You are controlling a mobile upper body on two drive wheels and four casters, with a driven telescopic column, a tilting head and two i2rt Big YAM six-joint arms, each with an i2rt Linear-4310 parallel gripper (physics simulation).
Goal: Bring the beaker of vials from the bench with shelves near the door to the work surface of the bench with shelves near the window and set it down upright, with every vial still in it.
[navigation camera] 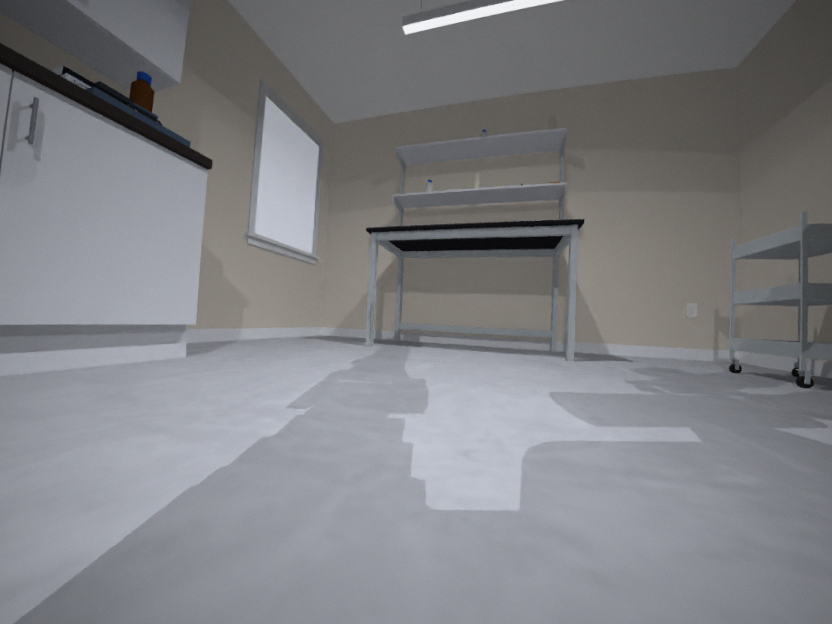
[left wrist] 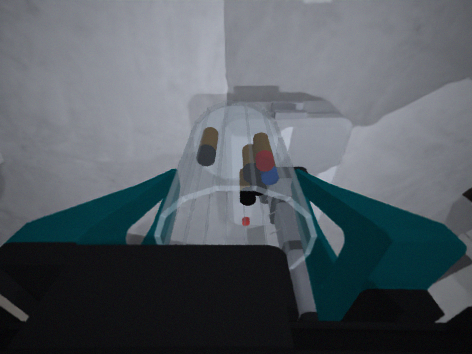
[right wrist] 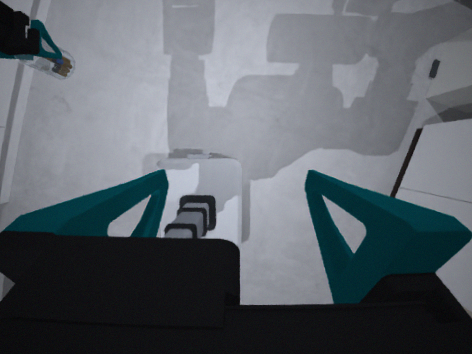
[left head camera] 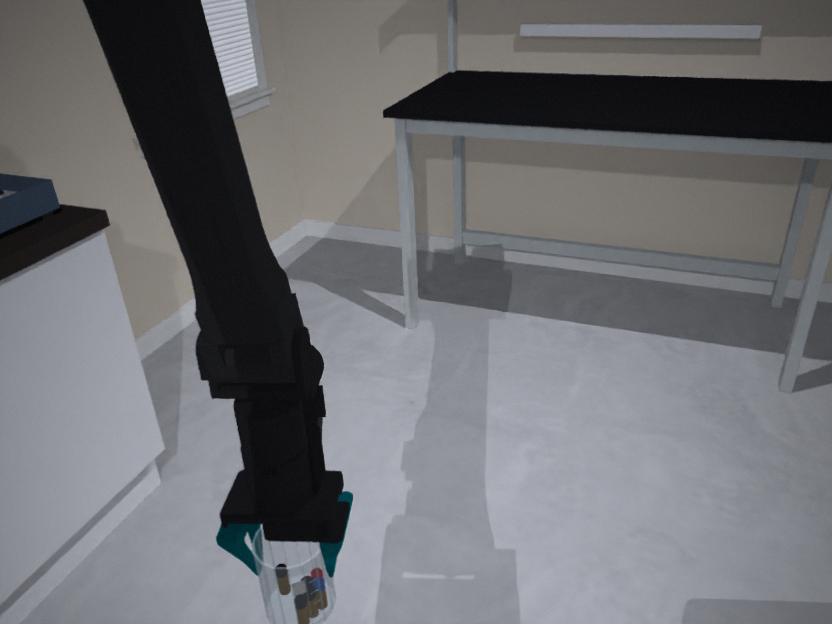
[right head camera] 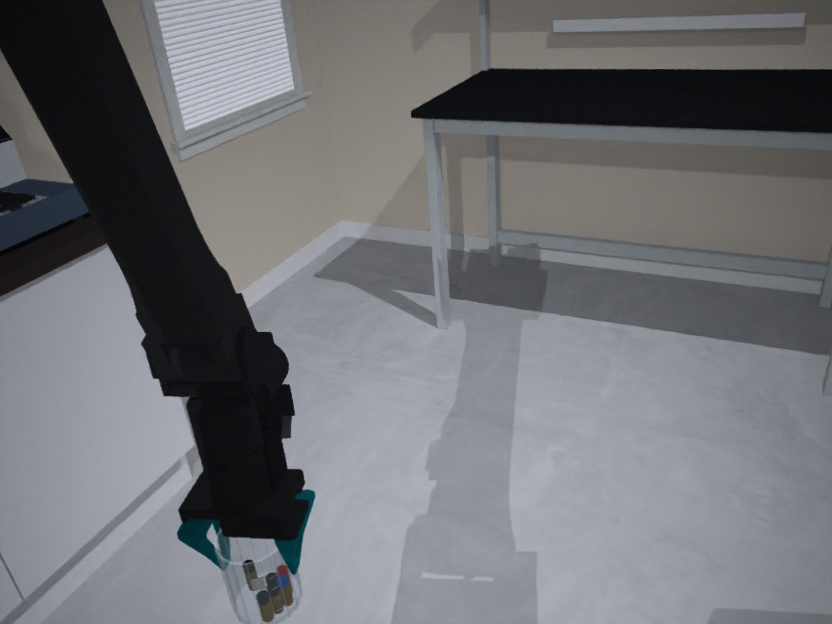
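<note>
My left gripper (left head camera: 293, 570) (right head camera: 258, 567) (left wrist: 235, 177) (right wrist: 46, 56) is shut on the clear beaker (left head camera: 268, 591) (right head camera: 238, 591) (left wrist: 227, 150) (right wrist: 64, 70), held above the floor with its mouth up. Several brown vials (left head camera: 302, 607) (right head camera: 266, 606) (left wrist: 262, 145) with dark, red and blue caps are inside it. My right gripper (right wrist: 236, 177) is open and empty. The bench with shelves near the window (left head camera: 604, 104) (right head camera: 625, 97) (navigation camera: 477, 233) stands ahead, apart from the beaker. Its black work surface shows in both head views. The bench near the door cannot be made out.
A white cabinet (left head camera: 60, 389) (right head camera: 80, 376) (navigation camera: 100, 221) with a dark top stands at the left, close to the left arm. A blue tray (left head camera: 26, 204) (right head camera: 47, 216) lies on it. A grey cart (navigation camera: 803, 302) stands at the far right. Shelves (navigation camera: 470, 196) are above the bench.
</note>
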